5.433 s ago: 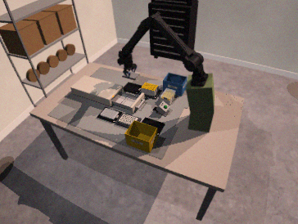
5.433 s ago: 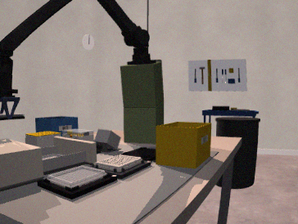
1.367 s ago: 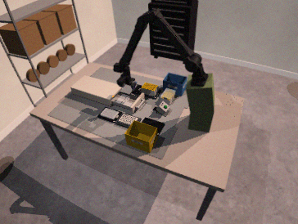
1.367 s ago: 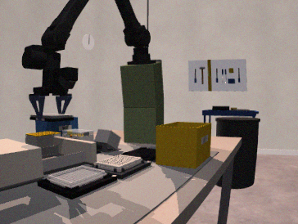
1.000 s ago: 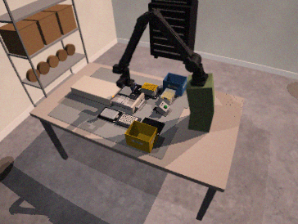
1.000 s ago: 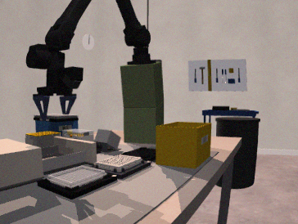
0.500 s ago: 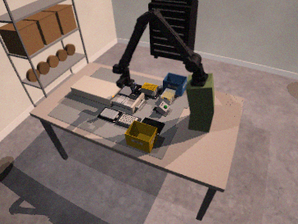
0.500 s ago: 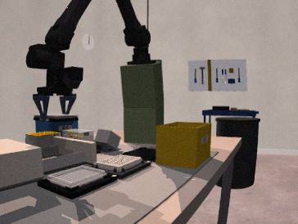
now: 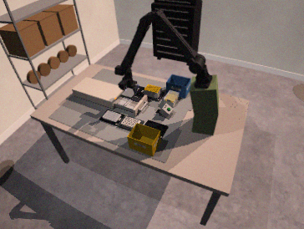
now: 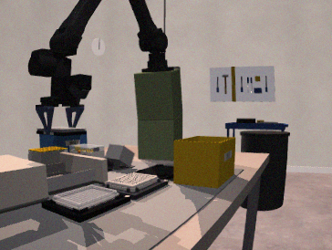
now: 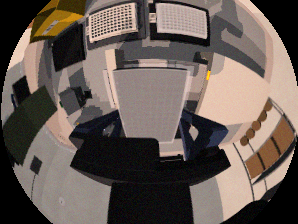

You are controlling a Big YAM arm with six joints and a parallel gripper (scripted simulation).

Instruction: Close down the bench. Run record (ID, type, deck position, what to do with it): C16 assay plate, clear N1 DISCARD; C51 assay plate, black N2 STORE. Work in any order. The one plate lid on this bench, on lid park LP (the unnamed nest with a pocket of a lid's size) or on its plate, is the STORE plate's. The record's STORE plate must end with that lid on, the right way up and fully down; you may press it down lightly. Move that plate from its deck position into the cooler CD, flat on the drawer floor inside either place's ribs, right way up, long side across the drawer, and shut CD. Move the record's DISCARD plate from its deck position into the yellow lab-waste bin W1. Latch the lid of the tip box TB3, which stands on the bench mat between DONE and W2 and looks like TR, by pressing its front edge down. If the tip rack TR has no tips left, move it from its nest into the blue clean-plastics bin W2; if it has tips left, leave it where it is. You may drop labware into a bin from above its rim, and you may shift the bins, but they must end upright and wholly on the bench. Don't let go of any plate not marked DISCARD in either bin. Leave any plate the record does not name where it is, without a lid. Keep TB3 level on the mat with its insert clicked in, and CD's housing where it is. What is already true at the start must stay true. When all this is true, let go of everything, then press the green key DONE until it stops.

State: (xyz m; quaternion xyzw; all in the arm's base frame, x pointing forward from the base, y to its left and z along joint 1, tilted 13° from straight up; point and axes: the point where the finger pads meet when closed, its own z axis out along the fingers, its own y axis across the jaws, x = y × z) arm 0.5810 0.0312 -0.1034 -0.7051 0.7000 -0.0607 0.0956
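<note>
Now: hand 30 mm short of the cooler drawer and 120 mm above it. Also, from my hand: cooler CD (180 mm ahead, 110 mm below); then black plate (right at my hand); then clear plate lid (right at my hand).
</note>
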